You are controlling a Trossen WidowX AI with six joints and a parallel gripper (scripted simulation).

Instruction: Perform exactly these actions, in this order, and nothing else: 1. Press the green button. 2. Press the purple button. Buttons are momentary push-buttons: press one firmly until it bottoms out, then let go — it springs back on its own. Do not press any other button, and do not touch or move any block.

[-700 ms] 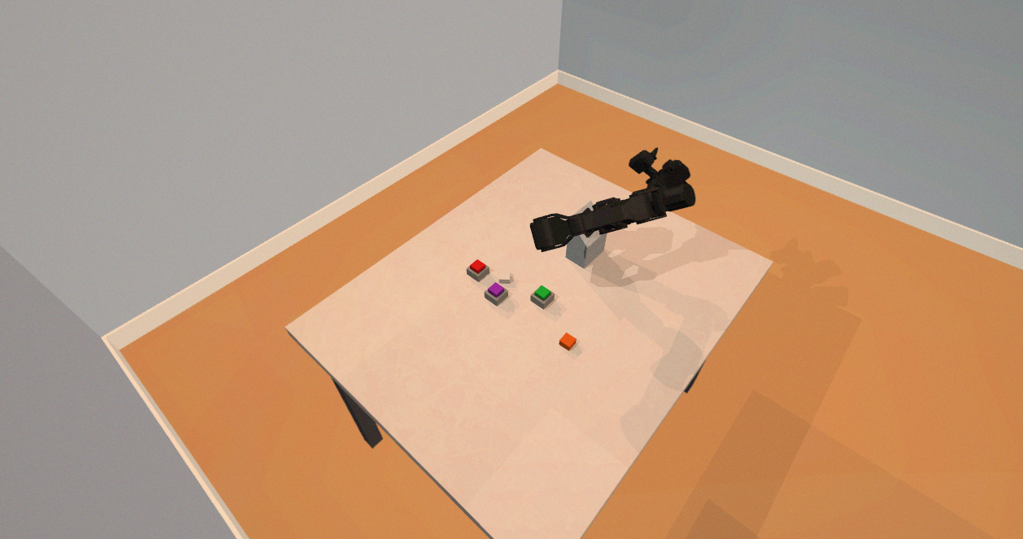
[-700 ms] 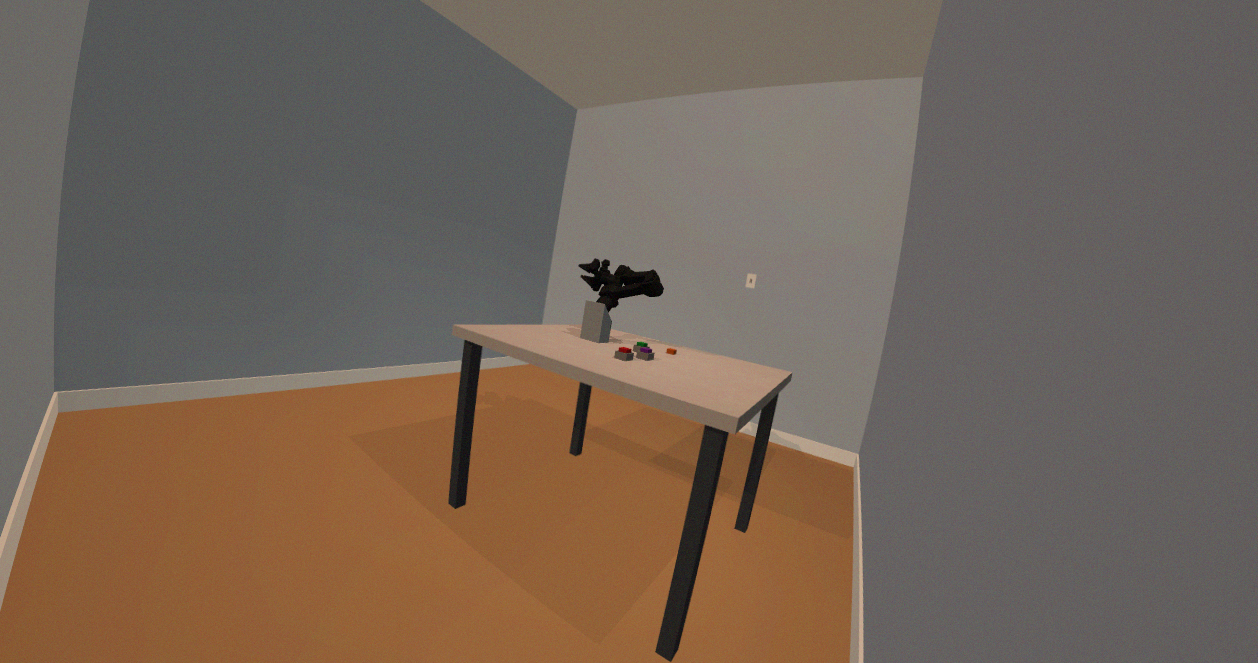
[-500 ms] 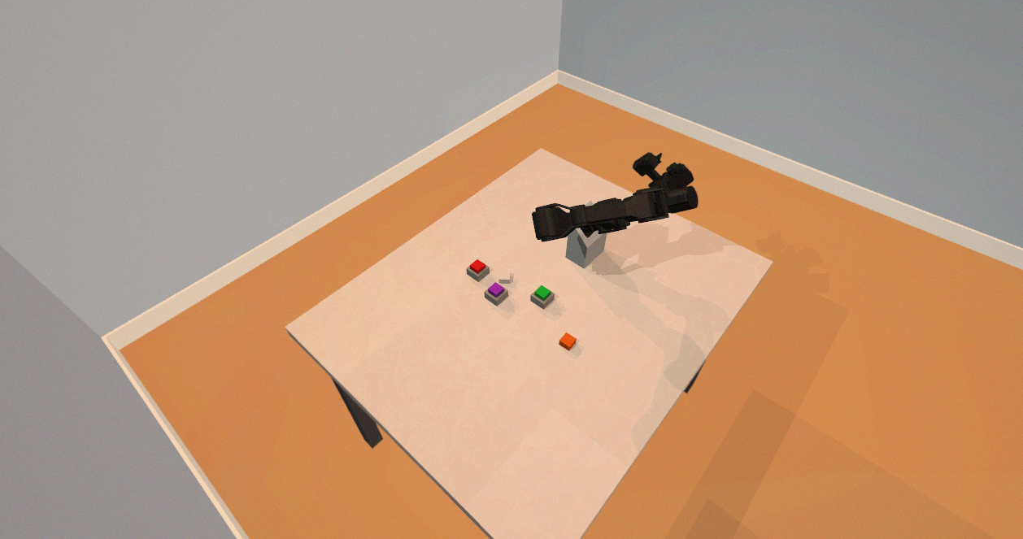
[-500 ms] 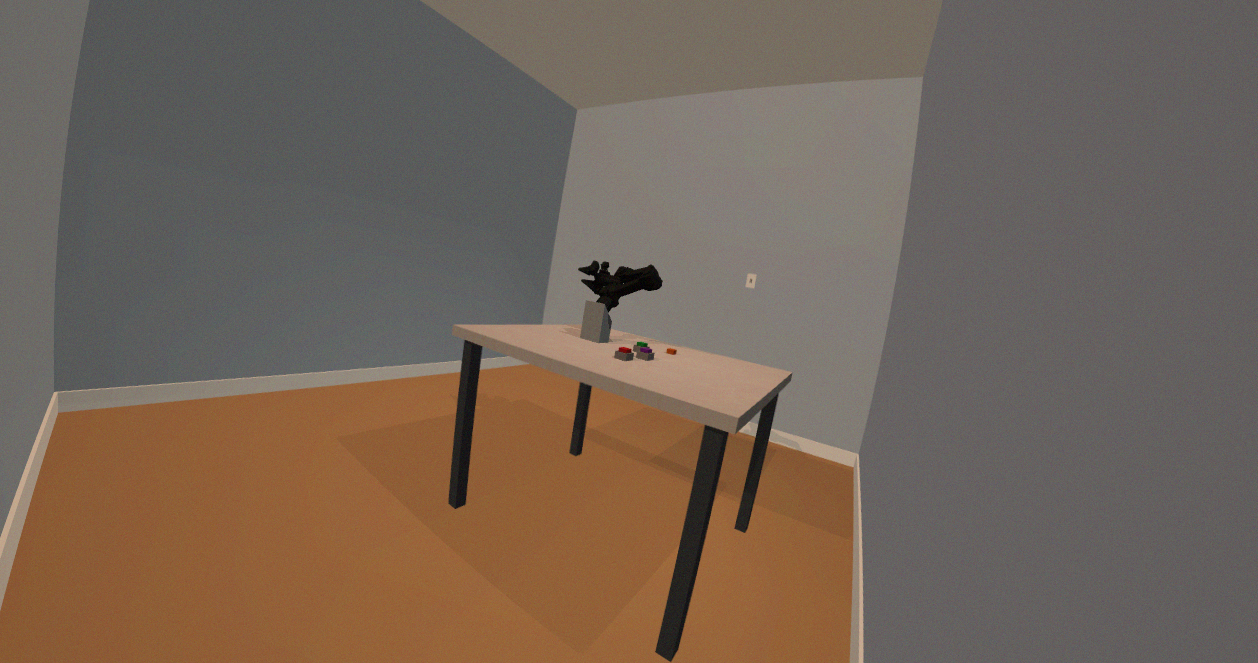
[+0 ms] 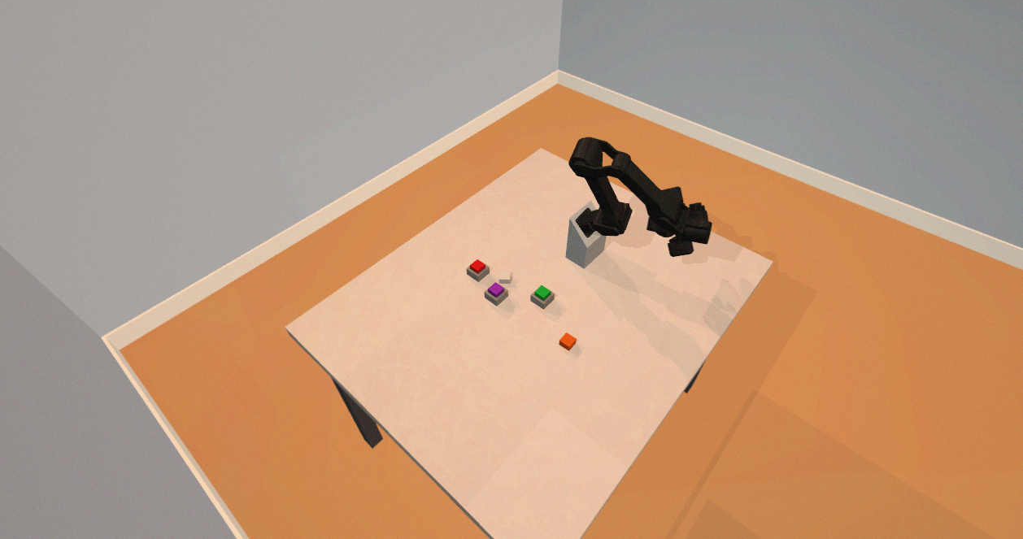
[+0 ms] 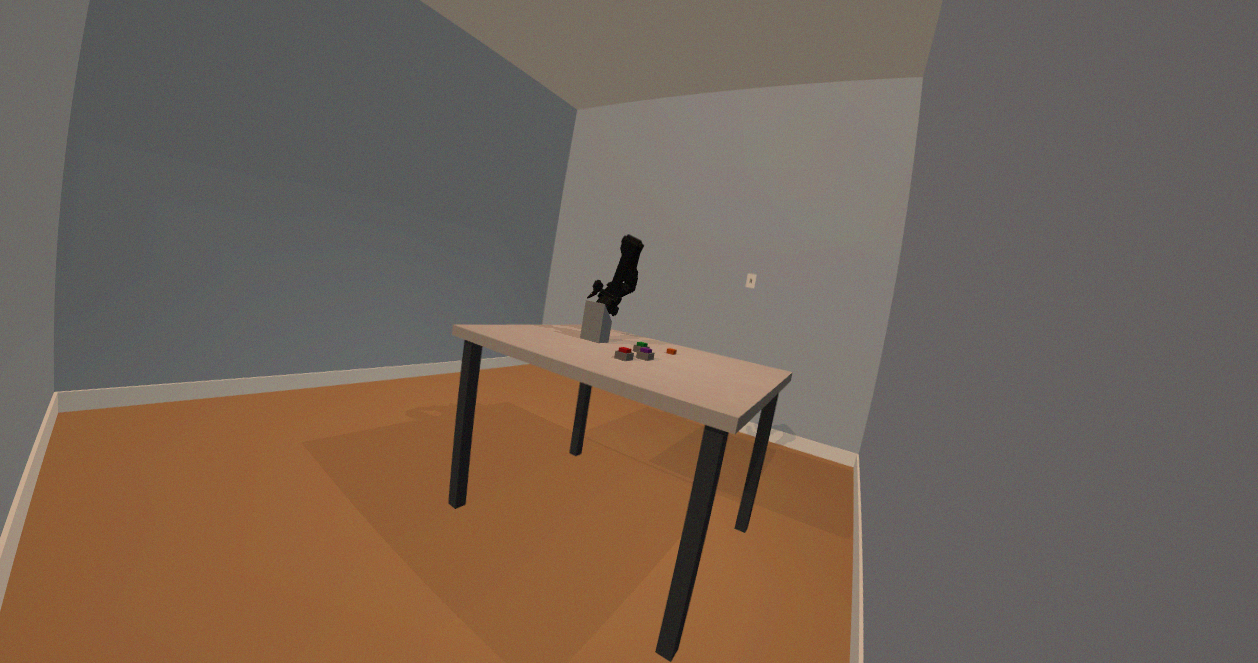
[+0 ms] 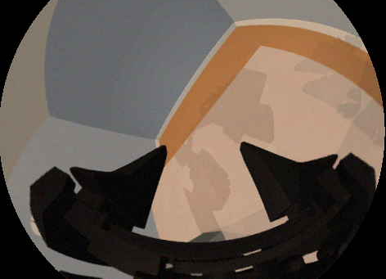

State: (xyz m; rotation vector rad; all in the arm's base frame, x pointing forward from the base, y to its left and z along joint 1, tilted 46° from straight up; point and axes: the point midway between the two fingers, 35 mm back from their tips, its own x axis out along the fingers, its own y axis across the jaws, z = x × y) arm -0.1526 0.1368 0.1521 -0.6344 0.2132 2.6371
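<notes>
Right now the green button is 40 cm ahead of my gripper tip, 19 cm to the right of it and 10 cm below it. Round my gripper tip: white block: 41 cm ahead, 32 cm to the right, 12 cm below; then purple button: 47 cm ahead, 30 cm to the right, 10 cm below; then orange block: 48 cm ahead, 12 cm below, 6 cm to the right.
</notes>
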